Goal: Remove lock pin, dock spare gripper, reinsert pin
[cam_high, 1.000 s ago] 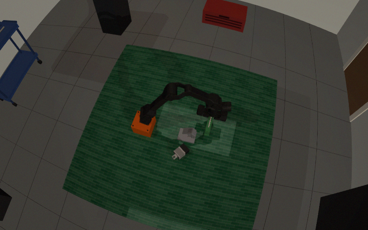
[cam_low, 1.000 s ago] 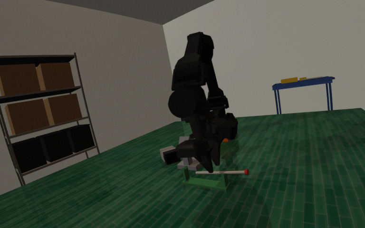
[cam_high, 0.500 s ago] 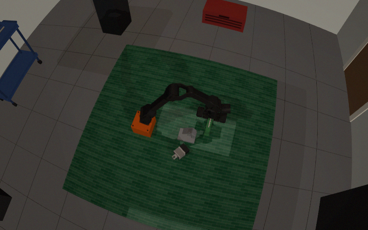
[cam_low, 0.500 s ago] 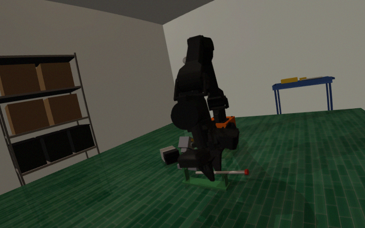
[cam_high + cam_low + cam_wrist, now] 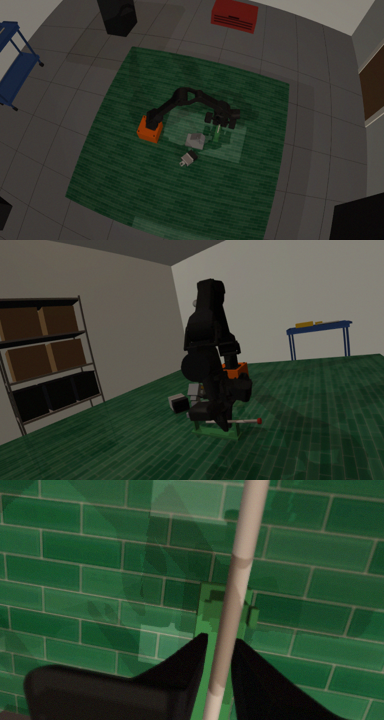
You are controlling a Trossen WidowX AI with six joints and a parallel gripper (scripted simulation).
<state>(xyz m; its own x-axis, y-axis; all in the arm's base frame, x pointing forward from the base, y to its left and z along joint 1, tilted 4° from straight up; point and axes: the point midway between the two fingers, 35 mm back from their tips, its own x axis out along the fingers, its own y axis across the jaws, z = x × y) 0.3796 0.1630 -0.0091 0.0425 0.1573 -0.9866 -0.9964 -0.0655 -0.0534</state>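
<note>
My gripper tip is 40 mm to the left of the green cradle and 10 mm below it. Round my gripper tip: grey mount (150 mm to the right, 90 mm behind, 30 mm above); then spare gripper (280 mm to the right, 110 mm behind).
</note>
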